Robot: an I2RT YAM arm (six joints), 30 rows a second.
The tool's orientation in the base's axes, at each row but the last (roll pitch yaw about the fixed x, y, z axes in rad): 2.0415, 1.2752, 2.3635; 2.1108, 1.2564, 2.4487; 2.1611, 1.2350, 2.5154; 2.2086, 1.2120, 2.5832; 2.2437, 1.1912, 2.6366; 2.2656, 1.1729, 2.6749; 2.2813, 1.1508, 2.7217; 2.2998, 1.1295, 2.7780
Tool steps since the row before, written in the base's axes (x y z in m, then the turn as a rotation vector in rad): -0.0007, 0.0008, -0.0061, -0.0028, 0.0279, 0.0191; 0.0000, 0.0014, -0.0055, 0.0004, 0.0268, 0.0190; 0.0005, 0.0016, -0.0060, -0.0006, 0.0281, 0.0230; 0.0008, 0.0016, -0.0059, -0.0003, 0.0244, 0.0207; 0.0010, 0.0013, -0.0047, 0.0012, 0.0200, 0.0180; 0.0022, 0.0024, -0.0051, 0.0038, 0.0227, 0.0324; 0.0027, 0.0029, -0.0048, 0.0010, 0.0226, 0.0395; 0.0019, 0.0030, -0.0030, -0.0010, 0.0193, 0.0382
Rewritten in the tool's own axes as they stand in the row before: 0.0061, -0.0006, 0.0004, -0.0120, 0.0315, 0.0041; 0.0055, -0.0002, 0.0014, -0.0129, 0.0295, 0.0067; 0.0058, -0.0003, 0.0021, -0.0161, 0.0321, 0.0055; 0.0056, -0.0005, 0.0026, -0.0148, 0.0280, 0.0048; 0.0043, -0.0005, 0.0025, -0.0135, 0.0228, 0.0050; 0.0044, -0.0001, 0.0042, -0.0272, 0.0285, 0.0048; 0.0039, 0.0001, 0.0049, -0.0327, 0.0317, 0.0005; 0.0024, 0.0009, 0.0039, -0.0312, 0.0292, -0.0024
